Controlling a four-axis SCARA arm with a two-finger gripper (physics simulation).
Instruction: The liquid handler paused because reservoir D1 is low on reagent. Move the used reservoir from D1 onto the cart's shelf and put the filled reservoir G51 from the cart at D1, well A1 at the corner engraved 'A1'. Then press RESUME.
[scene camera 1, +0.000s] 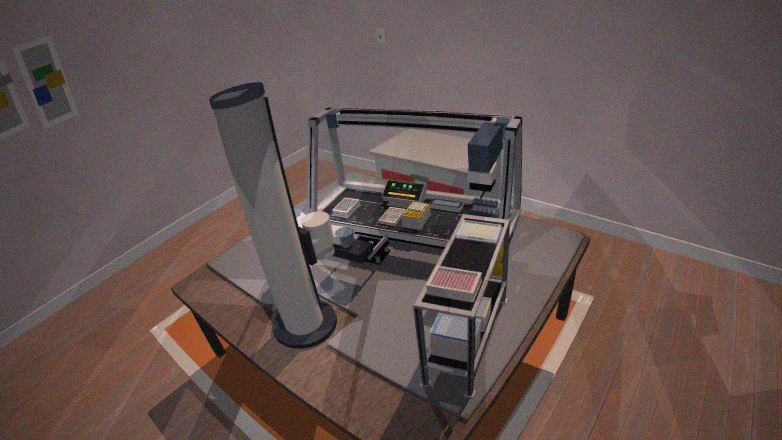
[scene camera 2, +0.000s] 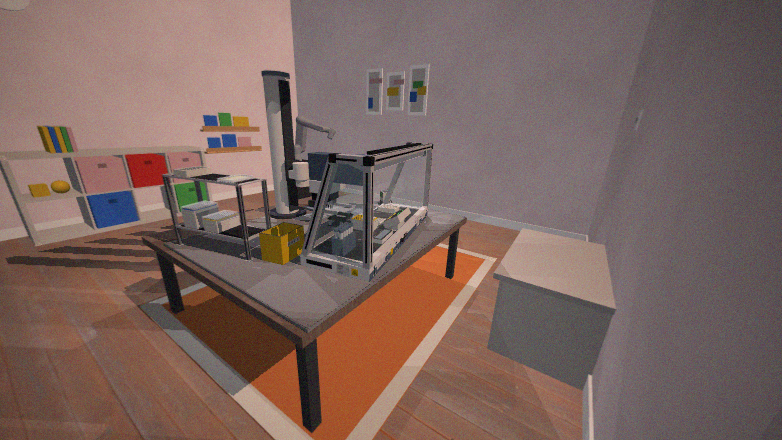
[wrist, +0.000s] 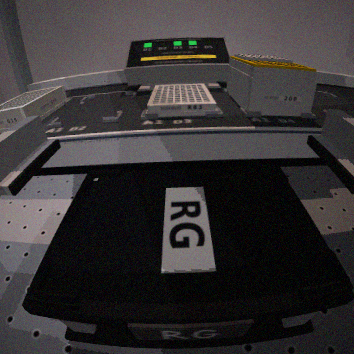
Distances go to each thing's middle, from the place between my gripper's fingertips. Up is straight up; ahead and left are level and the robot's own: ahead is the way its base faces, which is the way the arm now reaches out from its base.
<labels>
The yellow bin (scene camera 2: 279, 244) is 51 cm to the right of my hand, 8 cm ahead of it and 3 cm below it. From my hand the other things lie so: pale plate (scene camera 1: 469, 230) (59 cm to the right, 26 cm above, 11 cm behind).
</labels>
